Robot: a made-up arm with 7 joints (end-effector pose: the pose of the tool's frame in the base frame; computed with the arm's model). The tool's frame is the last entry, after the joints.
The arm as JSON. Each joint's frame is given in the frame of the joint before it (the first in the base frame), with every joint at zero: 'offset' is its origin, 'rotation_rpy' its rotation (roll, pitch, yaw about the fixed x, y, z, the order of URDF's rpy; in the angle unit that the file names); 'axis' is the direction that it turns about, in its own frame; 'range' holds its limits. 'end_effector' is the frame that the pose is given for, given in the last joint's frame.
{
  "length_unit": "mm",
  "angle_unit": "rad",
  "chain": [
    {
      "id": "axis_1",
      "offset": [
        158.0,
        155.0,
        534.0
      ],
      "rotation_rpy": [
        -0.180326,
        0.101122,
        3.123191
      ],
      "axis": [
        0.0,
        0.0,
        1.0
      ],
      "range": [
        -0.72,
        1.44
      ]
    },
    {
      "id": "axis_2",
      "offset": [
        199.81,
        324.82,
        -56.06
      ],
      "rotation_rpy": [
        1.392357,
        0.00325,
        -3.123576
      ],
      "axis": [
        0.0,
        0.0,
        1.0
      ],
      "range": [
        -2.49,
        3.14
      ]
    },
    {
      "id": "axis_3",
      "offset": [
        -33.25,
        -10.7,
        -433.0
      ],
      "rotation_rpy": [
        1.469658,
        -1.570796,
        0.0
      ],
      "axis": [
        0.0,
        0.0,
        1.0
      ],
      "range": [
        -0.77,
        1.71
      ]
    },
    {
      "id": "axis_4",
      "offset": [
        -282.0,
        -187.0,
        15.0
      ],
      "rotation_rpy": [
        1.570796,
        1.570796,
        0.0
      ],
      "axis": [
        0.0,
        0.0,
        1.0
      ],
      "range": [
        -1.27,
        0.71
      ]
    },
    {
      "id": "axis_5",
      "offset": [
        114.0,
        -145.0,
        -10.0
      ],
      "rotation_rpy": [
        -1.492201,
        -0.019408,
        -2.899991
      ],
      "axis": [
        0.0,
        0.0,
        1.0
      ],
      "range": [
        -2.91,
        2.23
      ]
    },
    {
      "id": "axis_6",
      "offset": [
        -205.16,
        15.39,
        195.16
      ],
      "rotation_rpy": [
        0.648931,
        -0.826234,
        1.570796
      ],
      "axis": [
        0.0,
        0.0,
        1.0
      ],
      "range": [
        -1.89,
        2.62
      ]
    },
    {
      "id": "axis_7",
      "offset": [
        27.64,
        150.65,
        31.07
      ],
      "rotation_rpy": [
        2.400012,
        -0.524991,
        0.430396
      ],
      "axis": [
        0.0,
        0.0,
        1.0
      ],
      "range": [
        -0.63,
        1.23
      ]
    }
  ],
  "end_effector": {
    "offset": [
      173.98,
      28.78,
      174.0
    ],
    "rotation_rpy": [
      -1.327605,
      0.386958,
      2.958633
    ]
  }
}
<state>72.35 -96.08 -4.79 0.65 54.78 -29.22 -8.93</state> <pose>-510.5 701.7 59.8 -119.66 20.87 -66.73</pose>
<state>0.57 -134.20 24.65 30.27 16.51 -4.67 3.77</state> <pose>233.0 661.3 -264.9 -101.64 -25.05 -133.94</pose>
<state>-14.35 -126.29 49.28 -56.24 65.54 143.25 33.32</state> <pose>-589.1 401.6 16.9 87.65 16.02 48.79</pose>
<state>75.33 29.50 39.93 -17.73 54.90 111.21 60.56</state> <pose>-125.1 686.4 869.3 -85.42 20.29 -93.39</pose>
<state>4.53 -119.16 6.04 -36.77 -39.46 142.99 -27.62</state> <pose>69.7 796.3 95.1 -8.55 -32.04 138.38</pose>
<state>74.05 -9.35 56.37 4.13 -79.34 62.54 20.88</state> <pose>-391.7 707.7 545.4 81.25 23.97 -45.17</pose>
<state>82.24 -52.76 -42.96 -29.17 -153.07 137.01 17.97</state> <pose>-389.9 -420.2 521.9 114.53 50.60 134.42</pose>
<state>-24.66 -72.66 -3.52 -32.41 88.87 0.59 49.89</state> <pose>445.0 1126.3 178.5 -165.20 39.71 -116.74</pose>
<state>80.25 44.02 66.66 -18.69 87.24 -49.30 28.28</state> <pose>-146.5 387.2 1013.8 13.95 2.62 5.13</pose>
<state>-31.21 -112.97 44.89 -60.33 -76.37 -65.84 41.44</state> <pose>-261.1 850.2 219.3 -28.80 -14.28 38.35</pose>
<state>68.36 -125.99 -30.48 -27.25 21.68 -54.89 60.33</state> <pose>-549.0 455.6 459.8 0.22 45.14 95.68</pose>
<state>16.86 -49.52 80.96 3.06 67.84 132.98 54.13</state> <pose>577.1 -63.6 12.0 -80.60 -48.29 119.53</pose>
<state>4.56 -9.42 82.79 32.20 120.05 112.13 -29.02</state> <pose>613.1 5.4 216.1 -104.29 -81.18 141.51</pose>
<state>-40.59 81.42 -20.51 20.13 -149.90 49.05 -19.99</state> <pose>485.6 1120.0 57.1 -118.80 -56.43 -128.05</pose>
